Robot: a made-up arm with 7 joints. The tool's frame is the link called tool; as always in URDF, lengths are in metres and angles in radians. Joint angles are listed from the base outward.
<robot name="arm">
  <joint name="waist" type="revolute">
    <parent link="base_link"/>
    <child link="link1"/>
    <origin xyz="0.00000 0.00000 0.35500" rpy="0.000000 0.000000 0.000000"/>
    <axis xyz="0 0 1"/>
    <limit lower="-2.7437" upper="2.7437"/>
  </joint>
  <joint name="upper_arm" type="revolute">
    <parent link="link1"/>
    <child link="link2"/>
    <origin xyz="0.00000 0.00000 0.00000" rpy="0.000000 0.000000 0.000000"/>
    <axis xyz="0 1 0"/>
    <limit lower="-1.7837" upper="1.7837"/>
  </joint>
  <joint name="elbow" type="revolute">
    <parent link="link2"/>
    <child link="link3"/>
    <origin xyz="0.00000 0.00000 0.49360" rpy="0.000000 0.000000 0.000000"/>
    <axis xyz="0 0 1"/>
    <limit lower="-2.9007" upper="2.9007"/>
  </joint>
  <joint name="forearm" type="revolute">
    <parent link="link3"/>
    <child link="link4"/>
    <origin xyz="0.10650 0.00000 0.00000" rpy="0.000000 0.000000 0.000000"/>
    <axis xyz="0 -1 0"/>
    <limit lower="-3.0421" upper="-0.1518"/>
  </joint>
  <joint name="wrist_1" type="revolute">
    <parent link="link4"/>
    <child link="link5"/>
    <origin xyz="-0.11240 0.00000 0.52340" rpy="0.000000 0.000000 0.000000"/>
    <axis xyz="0 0 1"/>
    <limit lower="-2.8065" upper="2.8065"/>
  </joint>
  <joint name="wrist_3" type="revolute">
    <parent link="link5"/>
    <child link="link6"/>
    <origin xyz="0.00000 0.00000 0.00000" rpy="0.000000 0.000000 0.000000"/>
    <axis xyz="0 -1 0"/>
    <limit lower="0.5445" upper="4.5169"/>
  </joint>
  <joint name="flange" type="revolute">
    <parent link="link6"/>
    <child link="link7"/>
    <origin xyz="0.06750 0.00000 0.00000" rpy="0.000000 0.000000 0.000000"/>
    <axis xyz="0 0 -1"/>
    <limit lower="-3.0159" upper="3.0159"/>
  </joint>
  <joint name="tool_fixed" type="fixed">
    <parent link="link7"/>
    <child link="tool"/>
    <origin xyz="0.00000 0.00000 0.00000" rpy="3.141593 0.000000 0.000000"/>
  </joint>
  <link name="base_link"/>
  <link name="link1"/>
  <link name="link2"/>
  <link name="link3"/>
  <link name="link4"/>
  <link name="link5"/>
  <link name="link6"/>
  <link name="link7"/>
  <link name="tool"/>
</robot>
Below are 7 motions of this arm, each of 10 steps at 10 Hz.
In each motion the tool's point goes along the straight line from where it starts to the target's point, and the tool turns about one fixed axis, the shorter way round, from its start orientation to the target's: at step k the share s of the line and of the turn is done. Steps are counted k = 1, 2, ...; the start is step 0. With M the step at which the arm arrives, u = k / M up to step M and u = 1 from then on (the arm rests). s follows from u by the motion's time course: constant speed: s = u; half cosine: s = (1 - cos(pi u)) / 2; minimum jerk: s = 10 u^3 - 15 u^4 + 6 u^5.
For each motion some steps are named. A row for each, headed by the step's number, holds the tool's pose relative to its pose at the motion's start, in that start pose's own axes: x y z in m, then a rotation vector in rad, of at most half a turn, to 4 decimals.
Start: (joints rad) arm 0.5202 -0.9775 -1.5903 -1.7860 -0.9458 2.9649 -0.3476
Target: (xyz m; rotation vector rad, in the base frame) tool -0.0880 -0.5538 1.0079 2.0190 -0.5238 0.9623
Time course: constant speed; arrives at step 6
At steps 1, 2, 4, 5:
1: 0.0438 -0.0041 -0.0501 -0.0238 -0.0237 -0.0328
2: 0.0876 -0.0082 -0.1002 -0.0475 -0.0473 -0.0657
4: 0.1752 -0.0164 -0.2004 -0.0951 -0.0947 -0.1313
5: 0.2190 -0.0205 -0.2506 -0.1188 -0.1184 -0.1641

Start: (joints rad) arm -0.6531 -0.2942 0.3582 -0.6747 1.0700 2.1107 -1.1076
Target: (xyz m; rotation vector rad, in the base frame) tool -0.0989 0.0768 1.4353 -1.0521 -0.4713 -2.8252
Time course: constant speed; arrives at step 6
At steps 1, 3, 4, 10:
1: 0.0190 -0.0119 -0.0236 -0.0707 0.0651 0.0573
3: 0.0569 -0.0358 -0.0709 -0.2120 0.1952 0.1718
4: 0.0759 -0.0477 -0.0946 -0.2827 0.2602 0.2291
10: 0.1139 -0.0716 -0.1419 -0.4240 0.3903 0.3436

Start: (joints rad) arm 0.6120 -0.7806 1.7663 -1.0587 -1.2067 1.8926 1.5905
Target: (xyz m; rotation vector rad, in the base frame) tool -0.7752 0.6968 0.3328 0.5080 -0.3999 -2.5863
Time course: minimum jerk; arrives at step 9
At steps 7, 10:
7: -0.7401 0.0720 0.3190 0.0262 1.0441 -1.0547
10: -0.8013 0.0780 0.3454 0.0284 1.1304 -1.1419

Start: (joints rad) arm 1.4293 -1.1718 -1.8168 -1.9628 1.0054 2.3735 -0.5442
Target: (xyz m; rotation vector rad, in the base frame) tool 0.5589 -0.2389 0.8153 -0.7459 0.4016 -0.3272
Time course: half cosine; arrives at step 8
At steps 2, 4, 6, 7, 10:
2: -0.0500 -0.0574 0.0375 0.0720 -0.0468 0.0261
4: -0.1706 -0.1960 0.1281 0.2457 -0.1599 0.0891
6: -0.2912 -0.3346 0.2187 0.4194 -0.2730 0.1521
7: -0.3281 -0.3771 0.2465 0.4726 -0.3076 0.1715
10: -0.3411 -0.3920 0.2562 0.4913 -0.3198 0.1783

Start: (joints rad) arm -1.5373 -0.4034 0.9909 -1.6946 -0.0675 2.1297 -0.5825
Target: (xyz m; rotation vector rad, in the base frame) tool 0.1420 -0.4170 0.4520 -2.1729 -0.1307 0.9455
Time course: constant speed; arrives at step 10
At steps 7, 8, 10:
7: -0.4487 -0.0931 0.3137 1.0726 -0.7136 -0.0951
8: -0.5128 -0.1064 0.3585 1.2259 -0.8155 -0.1087
10: -0.6410 -0.1329 0.4482 1.5324 -1.0194 -0.1359

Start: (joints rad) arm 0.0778 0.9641 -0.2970 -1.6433 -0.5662 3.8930 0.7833
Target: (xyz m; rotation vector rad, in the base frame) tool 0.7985 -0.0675 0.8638 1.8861 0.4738 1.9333
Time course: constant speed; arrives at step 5
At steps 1, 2, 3, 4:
1: 0.1088 -0.0313 -0.0570 -0.0624 0.0814 -0.1399
2: 0.2177 -0.0625 -0.1139 -0.1249 0.1628 -0.2798
3: 0.3265 -0.0938 -0.1709 -0.1873 0.2442 -0.4198
4: 0.4354 -0.1251 -0.2279 -0.2498 0.3256 -0.5597

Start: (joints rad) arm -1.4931 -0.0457 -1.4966 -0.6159 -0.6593 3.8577 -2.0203
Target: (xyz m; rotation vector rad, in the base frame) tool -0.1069 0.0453 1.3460 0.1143 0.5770 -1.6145
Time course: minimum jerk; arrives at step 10
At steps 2, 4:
2: -0.0091 0.0027 -0.0002 -0.0139 -0.0012 0.0403
4: -0.0501 0.0146 -0.0009 -0.0764 -0.0068 0.2210

